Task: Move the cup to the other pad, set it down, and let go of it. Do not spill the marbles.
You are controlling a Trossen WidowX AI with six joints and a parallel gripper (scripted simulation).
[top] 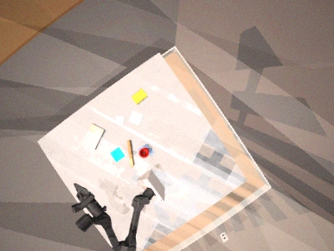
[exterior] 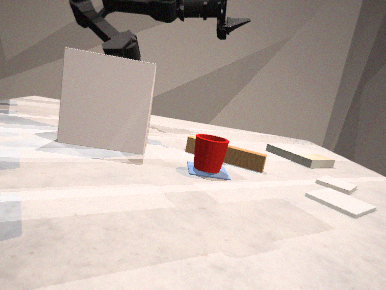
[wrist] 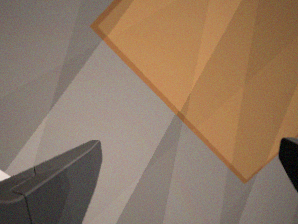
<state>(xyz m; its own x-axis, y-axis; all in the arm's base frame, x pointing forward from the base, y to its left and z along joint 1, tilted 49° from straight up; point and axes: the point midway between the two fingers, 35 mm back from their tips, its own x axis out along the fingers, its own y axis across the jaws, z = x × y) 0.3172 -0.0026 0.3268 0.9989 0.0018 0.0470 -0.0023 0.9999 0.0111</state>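
My gripper tip is 6 cm past the cup, 31 cm to the left of it and 39 cm above it. Round my gripper tip: green marble (7 cm behind, 29 cm to the right, 41 cm below); cyan pad (2 cm ahead, 9 cm to the right, 44 cm below); wooden bar (2 cm behind, 20 cm to the right, 42 cm below).
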